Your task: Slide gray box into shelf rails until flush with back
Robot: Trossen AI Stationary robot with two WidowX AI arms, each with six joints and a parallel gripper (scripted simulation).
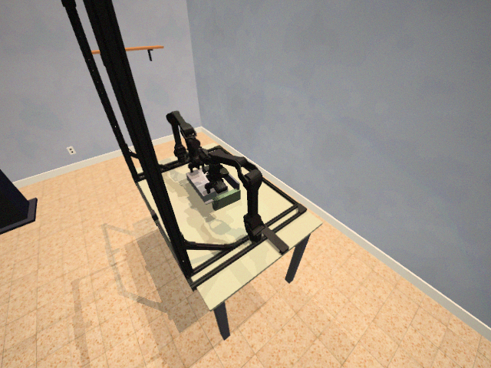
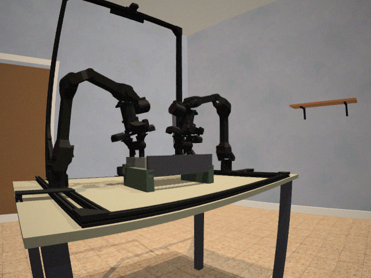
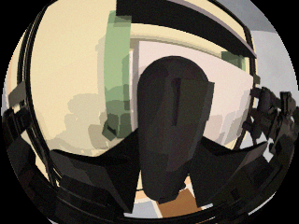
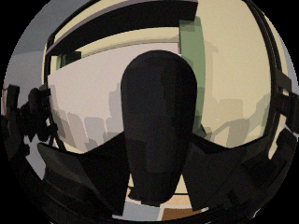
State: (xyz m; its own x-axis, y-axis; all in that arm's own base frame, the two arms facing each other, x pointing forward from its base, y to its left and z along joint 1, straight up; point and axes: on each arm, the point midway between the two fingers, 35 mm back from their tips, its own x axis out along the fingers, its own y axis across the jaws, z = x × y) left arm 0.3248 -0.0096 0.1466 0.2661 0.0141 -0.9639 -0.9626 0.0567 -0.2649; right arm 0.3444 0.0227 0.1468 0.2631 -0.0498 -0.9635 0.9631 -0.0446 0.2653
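Now: the gray box 120 mm to the left of my right hand, 50 mm below it and 10 mm ahead of it. The rest, counted from my right hand: gray back plate: 150 mm ahead, 120 mm to the left, 80 mm below.
The gray box lies 12 cm to the right of my left hand, 5 cm below it and 1 cm behind it. Also, from my left hand: gray back plate: 14 cm ahead, 13 cm to the right, 8 cm below.
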